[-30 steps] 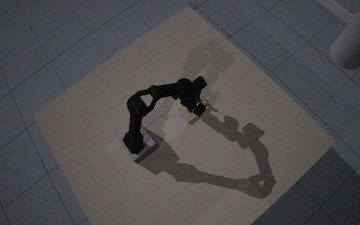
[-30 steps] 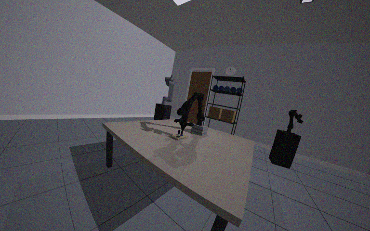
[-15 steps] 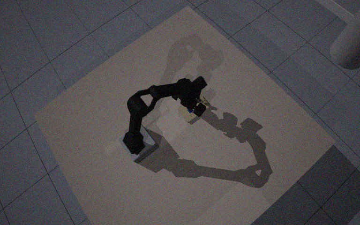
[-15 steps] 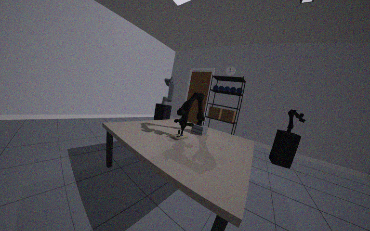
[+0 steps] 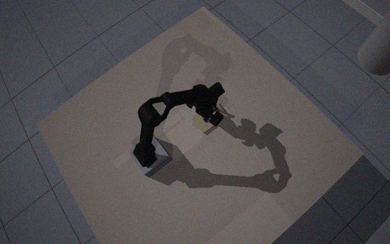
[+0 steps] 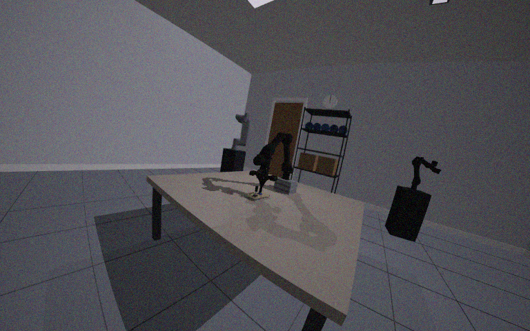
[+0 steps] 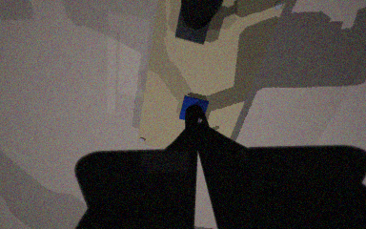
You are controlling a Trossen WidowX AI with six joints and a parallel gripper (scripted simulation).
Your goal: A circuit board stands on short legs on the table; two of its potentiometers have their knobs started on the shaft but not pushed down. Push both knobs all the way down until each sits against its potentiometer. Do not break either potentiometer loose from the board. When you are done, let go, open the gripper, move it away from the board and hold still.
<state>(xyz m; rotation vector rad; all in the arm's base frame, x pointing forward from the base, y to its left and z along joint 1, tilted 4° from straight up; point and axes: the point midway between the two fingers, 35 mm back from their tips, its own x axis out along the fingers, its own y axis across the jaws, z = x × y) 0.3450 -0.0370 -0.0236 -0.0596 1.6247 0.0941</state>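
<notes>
My gripper tip is now 10 mm above the dark knob.
</notes>
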